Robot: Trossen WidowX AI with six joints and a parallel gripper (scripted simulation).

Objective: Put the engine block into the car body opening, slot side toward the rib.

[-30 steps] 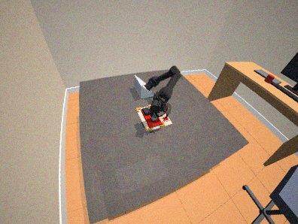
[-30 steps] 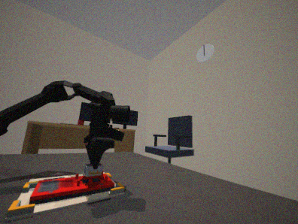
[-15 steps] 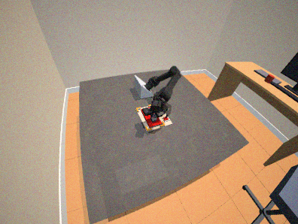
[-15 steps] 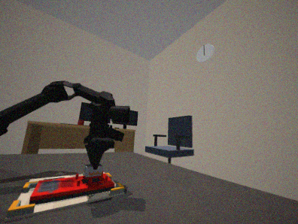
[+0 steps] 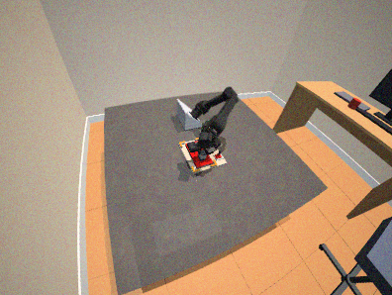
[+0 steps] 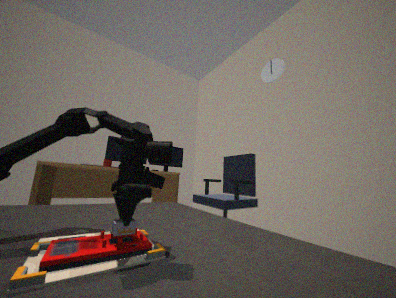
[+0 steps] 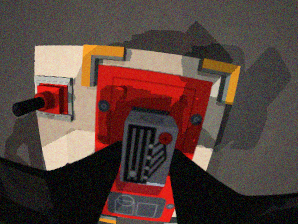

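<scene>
The grey engine block lies 10 mm below my gripper tip. The rest, counted from my gripper tip: cream base plate (50 mm below, 40 mm behind, 20 mm to the left).
</scene>
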